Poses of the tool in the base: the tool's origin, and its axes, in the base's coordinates. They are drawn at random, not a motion.
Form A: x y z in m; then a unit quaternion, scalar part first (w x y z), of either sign.
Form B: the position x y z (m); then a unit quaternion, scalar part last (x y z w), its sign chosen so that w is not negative. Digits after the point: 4 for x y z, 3 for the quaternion.
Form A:
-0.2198, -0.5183, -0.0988, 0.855, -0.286, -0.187, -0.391
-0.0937, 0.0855, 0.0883, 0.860, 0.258, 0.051, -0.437
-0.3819, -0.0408, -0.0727, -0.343, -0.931, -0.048, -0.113
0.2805, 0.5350, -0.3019, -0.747, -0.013, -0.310, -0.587
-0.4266, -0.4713, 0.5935, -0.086, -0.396, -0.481, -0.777
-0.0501, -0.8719, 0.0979, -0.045, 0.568, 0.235, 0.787
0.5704, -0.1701, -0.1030, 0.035, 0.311, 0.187, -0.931
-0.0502, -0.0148, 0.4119, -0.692, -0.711, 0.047, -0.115
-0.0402, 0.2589, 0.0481, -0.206, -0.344, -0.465, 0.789
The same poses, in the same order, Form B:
-0.2198, -0.5183, -0.0988, -0.286, -0.187, -0.391, 0.855
-0.0937, 0.0855, 0.0883, 0.258, 0.051, -0.437, 0.860
-0.3819, -0.0408, -0.0727, 0.931, 0.048, 0.113, 0.343
0.2805, 0.5350, -0.3019, 0.013, 0.310, 0.587, 0.747
-0.4266, -0.4713, 0.5935, 0.396, 0.481, 0.777, 0.086
-0.0501, -0.8719, 0.0979, -0.568, -0.235, -0.787, 0.045
0.5704, -0.1701, -0.1030, 0.311, 0.187, -0.931, 0.035
-0.0502, -0.0148, 0.4119, 0.711, -0.047, 0.115, 0.692
-0.0402, 0.2589, 0.0481, 0.344, 0.465, -0.789, 0.206

